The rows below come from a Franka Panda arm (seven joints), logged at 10 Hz.
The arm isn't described. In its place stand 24 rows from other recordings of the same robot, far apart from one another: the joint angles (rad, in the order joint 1, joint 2, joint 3, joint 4, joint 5, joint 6, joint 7), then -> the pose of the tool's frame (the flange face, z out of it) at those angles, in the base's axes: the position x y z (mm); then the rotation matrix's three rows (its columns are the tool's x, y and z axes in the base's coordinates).
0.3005 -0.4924 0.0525 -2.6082 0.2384 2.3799 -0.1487 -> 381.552 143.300 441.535; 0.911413 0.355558 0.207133; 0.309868 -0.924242 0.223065; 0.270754 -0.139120 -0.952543
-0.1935 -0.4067 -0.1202 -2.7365 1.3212 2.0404 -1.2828 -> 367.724 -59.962 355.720; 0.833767 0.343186 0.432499; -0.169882 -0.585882 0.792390; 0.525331 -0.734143 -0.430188
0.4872 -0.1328 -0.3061 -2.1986 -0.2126 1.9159 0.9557 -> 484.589 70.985 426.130; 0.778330 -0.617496 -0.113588; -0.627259 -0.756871 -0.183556; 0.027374 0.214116 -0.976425
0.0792 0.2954 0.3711 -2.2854 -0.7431 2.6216 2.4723 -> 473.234 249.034 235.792; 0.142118 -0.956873 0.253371; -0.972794 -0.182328 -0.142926; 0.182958 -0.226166 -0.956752
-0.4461 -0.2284 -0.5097 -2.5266 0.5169 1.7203 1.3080 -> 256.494 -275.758 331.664; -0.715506 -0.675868 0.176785; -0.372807 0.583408 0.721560; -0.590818 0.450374 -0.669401
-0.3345 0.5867 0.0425 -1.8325 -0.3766 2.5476 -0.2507 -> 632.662 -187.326 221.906; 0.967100 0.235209 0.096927; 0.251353 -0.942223 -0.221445; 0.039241 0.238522 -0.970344
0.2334 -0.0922 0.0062 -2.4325 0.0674 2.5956 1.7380 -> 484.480 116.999 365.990; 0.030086 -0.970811 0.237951; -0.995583 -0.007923 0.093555; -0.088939 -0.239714 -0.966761
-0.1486 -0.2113 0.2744 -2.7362 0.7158 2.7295 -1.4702 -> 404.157 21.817 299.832; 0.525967 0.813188 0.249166; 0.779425 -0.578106 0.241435; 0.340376 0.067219 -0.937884
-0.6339 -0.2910 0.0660 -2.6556 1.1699 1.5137 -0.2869 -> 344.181 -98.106 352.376; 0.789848 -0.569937 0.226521; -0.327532 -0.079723 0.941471; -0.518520 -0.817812 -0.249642
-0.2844 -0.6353 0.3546 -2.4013 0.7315 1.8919 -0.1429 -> 382.403 95.880 539.728; 0.989091 -0.004074 0.147249; -0.072811 -0.882487 0.464666; 0.128052 -0.470318 -0.873157
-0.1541 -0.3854 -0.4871 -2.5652 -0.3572 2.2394 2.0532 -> 330.960 -255.586 384.983; -0.767919 -0.640287 -0.018275; -0.634912 0.764629 -0.110588; 0.084782 -0.073320 -0.993698
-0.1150 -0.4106 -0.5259 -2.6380 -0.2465 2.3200 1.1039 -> 326.136 -239.010 366.669; 0.021212 -0.998042 0.058843; -0.999656 -0.022081 -0.014150; 0.015421 -0.058523 -0.998167
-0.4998 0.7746 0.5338 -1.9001 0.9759 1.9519 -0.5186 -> 576.092 73.117 145.715; 0.932479 -0.323760 -0.160193; 0.054027 -0.313480 0.948057; -0.357160 -0.892698 -0.274822
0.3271 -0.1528 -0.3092 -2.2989 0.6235 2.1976 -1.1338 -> 497.649 27.106 418.670; 0.675808 0.727696 0.117230; 0.584959 -0.626273 0.515368; 0.448449 -0.279715 -0.848913
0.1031 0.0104 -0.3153 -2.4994 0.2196 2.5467 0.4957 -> 459.622 -102.057 283.359; 0.632591 -0.771112 0.072215; -0.773617 -0.624715 0.106054; -0.036666 -0.122955 -0.991735
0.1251 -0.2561 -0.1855 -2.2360 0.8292 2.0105 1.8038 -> 485.723 9.773 495.783; -0.535618 -0.824554 0.182277; -0.526094 0.494664 0.691760; -0.660559 0.274624 -0.698744
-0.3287 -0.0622 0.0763 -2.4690 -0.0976 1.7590 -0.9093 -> 372.767 -105.348 285.740; 0.617127 0.501998 -0.605931; 0.661281 -0.748220 0.053619; -0.426453 -0.433780 -0.793708
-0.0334 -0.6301 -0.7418 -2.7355 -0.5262 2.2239 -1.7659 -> 266.503 -249.227 361.426; 0.157274 0.986855 0.037174; 0.987237 -0.156157 -0.031261; -0.025045 0.041616 -0.998820
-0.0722 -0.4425 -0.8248 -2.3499 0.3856 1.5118 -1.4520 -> 263.989 -284.076 438.428; 0.771033 0.620364 0.143722; 0.320232 -0.572815 0.754543; 0.550417 -0.535753 -0.640320
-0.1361 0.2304 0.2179 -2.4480 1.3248 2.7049 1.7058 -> 466.725 8.657 199.806; -0.899228 -0.334541 0.281906; -0.172258 0.863090 0.474767; -0.402139 0.378363 -0.833742
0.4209 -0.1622 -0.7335 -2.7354 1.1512 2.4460 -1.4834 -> 363.140 -103.947 246.953; 0.888500 0.291632 0.354286; 0.030619 -0.808030 0.588345; 0.457854 -0.511896 -0.726864
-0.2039 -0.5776 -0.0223 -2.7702 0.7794 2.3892 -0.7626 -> 357.645 -75.392 400.524; 0.906410 0.098603 0.410729; -0.086873 -0.908069 0.409713; 0.413369 -0.407049 -0.814516
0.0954 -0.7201 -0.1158 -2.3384 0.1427 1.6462 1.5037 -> 332.982 -2.252 584.886; 0.067784 -0.997428 0.023309; -0.974256 -0.061138 0.216998; -0.215015 -0.037418 -0.975894
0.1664 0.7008 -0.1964 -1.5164 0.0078 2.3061 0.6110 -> 720.934 2.638 264.540; 0.821067 -0.561979 0.100144; -0.551040 -0.826102 -0.117945; 0.149012 0.041658 -0.987958
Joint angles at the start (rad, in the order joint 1, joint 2, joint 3, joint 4, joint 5, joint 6, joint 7): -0.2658, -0.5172, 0.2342, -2.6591, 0.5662, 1.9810, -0.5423
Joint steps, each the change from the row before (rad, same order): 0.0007, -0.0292, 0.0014, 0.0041, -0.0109, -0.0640, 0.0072; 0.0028, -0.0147, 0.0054, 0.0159, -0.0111, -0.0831, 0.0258; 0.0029, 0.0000, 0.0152, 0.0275, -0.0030, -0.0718, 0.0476; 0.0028, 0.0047, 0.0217, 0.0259, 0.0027, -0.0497, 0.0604; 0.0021, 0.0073, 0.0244, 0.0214, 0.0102, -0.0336, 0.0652; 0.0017, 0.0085, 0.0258, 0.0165, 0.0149, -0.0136, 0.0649; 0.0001, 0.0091, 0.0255, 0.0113, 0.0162, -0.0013, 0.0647
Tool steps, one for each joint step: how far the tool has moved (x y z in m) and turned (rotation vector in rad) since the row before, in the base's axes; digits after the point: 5 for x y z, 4 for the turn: -0.00787, 0.00485, 0.00764, 0.0034, 0.0280, 0.0237; -0.00685, 0.00801, 0.00671, 0.0062, 0.0558, 0.0198; -0.00247, 0.01112, 0.00734, 0.0004, 0.0584, 0.0022; -0.00051, 0.01229, 0.00598, -0.0092, 0.0505, -0.0135; 0.00027, 0.01261, 0.00392, -0.0111, 0.0446, -0.0247; 0.00144, 0.01229, 0.00220, -0.0131, 0.0322, -0.0323; 0.00176, 0.01101, 0.00024, -0.0147, 0.0266, -0.0390
